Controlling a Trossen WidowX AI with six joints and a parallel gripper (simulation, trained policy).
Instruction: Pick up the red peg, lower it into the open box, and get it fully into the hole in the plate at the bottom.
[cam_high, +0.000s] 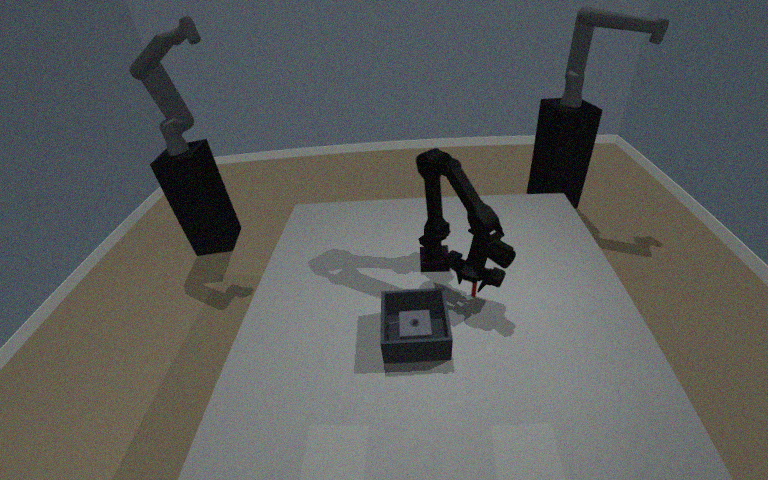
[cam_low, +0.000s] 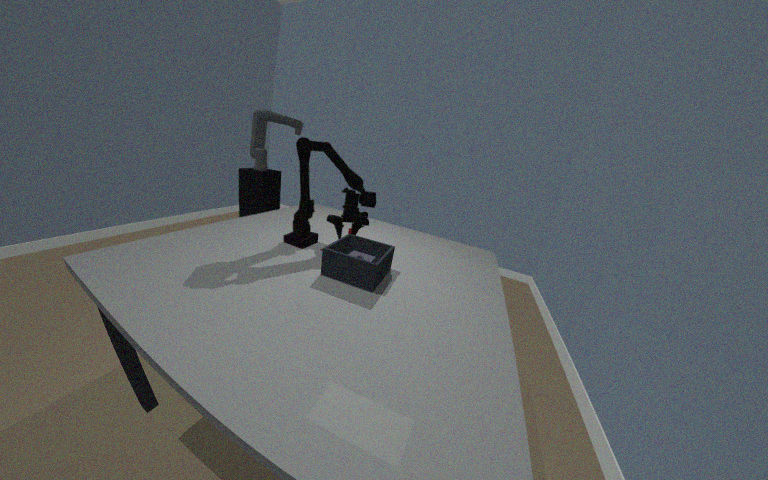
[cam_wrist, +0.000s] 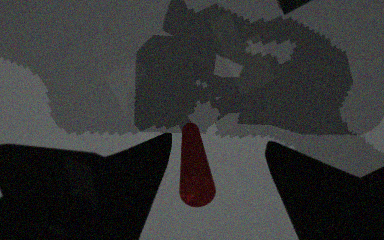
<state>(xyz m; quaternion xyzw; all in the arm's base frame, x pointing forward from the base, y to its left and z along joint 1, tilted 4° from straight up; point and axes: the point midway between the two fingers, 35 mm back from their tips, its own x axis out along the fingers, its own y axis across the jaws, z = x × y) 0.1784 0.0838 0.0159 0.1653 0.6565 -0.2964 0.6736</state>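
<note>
Right now the red peg is 1 cm ahead of my gripper tip, 1 cm to the left of it and 1 cm above it. From my gripper tip the other things lie so: dark grey box: 13 cm ahead, 20 cm to the right, 1 cm below; light plate: 13 cm ahead, 20 cm to the right, 1 cm above.
</note>
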